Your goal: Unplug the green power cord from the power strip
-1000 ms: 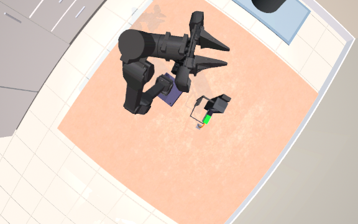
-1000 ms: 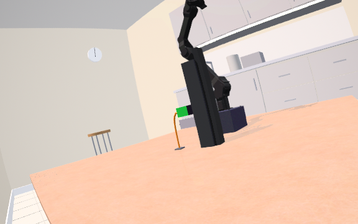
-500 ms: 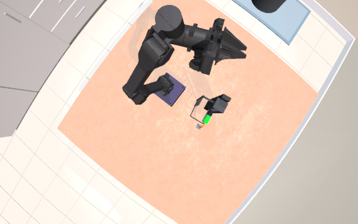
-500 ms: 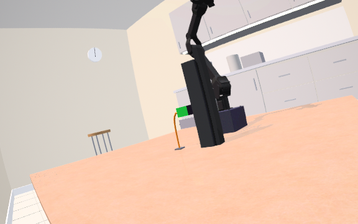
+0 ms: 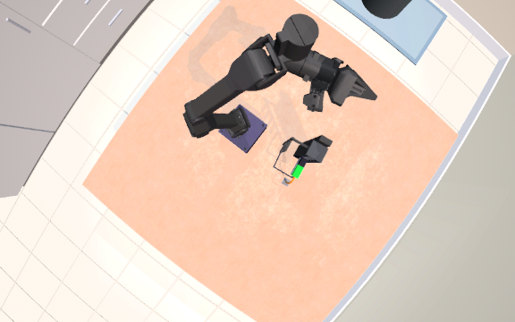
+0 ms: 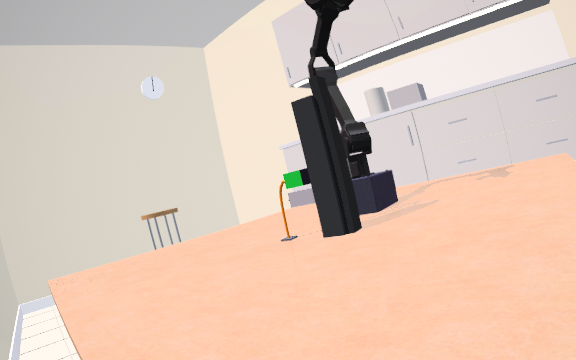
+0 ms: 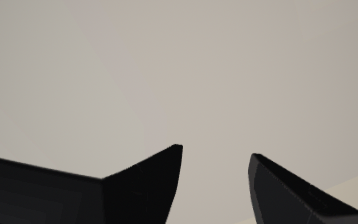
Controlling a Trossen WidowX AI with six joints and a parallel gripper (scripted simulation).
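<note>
My gripper tip is now 47 cm above the green plug, 17 cm to the left of it and 2 cm short of it. The rest, counted from my gripper tip: black power strip: 47 cm below, 10 cm to the right, 2 cm ahead.
</note>
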